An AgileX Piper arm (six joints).
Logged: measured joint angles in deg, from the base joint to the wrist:
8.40 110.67 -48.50 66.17 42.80 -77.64
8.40 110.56 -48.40 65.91 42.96 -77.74
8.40 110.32 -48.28 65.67 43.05 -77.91
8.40 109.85 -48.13 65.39 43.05 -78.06
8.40 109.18 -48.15 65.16 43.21 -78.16
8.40 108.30 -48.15 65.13 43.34 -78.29
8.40 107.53 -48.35 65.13 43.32 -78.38
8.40 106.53 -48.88 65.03 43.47 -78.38
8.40 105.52 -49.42 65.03 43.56 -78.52
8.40 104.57 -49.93 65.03 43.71 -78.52
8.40 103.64 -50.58 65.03 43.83 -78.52
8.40 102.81 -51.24 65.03 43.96 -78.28
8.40 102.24 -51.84 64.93 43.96 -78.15
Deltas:
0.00 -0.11 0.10 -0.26 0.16 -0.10
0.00 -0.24 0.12 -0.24 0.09 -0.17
0.00 -0.47 0.15 -0.28 0.00 -0.15
0.00 -0.67 -0.02 -0.23 0.16 -0.10
0.00 -0.88 0.00 -0.03 0.13 -0.13
0.00 -0.77 -0.20 0.00 -0.02 -0.09
0.00 -1.00 -0.53 -0.10 0.15 0.00
0.00 -1.01 -0.54 0.00 0.09 -0.14
0.00 -0.95 -0.51 0.00 0.15 0.00
0.00 -0.93 -0.65 0.00 0.12 0.00
0.00 -0.83 -0.66 0.00 0.13 0.24
0.00 -0.57 -0.60 -0.10 0.00 0.13

